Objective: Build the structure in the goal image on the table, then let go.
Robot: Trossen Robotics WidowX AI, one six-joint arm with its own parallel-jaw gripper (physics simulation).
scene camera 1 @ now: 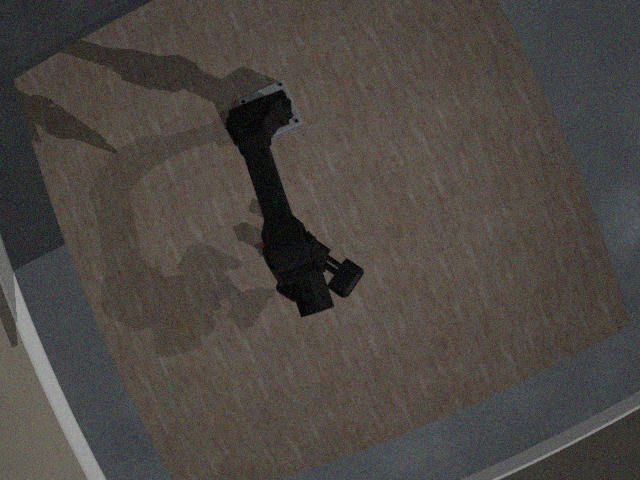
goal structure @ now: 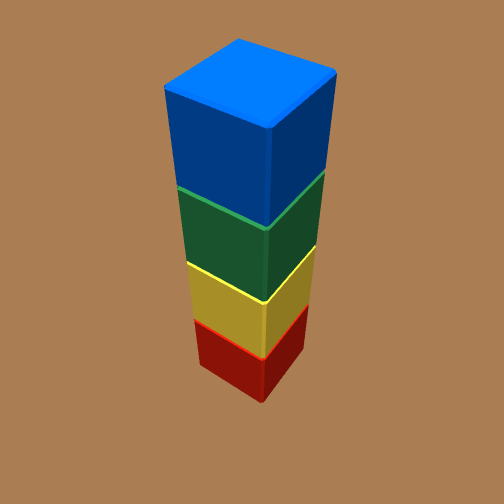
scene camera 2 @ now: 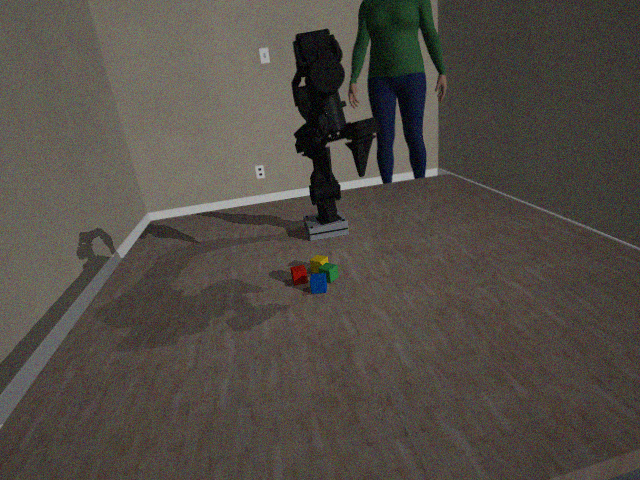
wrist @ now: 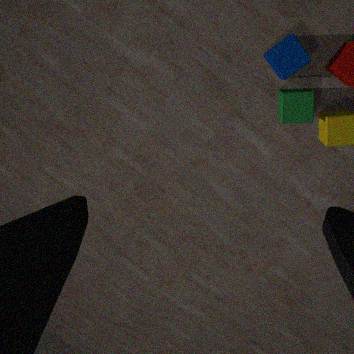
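My gripper (wrist: 208, 213) is open and empty, high above the table, with its fingers wide apart in the wrist view. Four cubes lie on the table, low beyond the fingertips. The blue cube (scene camera 2: 318, 283) (wrist: 287, 56) is turned at an angle. The green cube (scene camera 2: 329, 272) (wrist: 298, 106) lies near it, slightly apart. The yellow cube (scene camera 2: 318, 262) (wrist: 340, 131) is diagonally beside the green one and cut by the wrist view's right edge. The red cube (scene camera 2: 298, 275) (wrist: 344, 65) is apart from the others; a speck of it shows beside the arm in scene camera 1. No cube is seen stacked.
The arm's grey base plate (scene camera 1: 285, 130) (scene camera 2: 327, 229) stands behind the cubes. The arm (scene camera 1: 273, 191) hides most of the cubes in scene camera 1. Its shadow falls on the wood-patterned table (scene camera 1: 439, 232) (scene camera 2: 387, 361). A person (scene camera 2: 397, 51) stands at the back wall.
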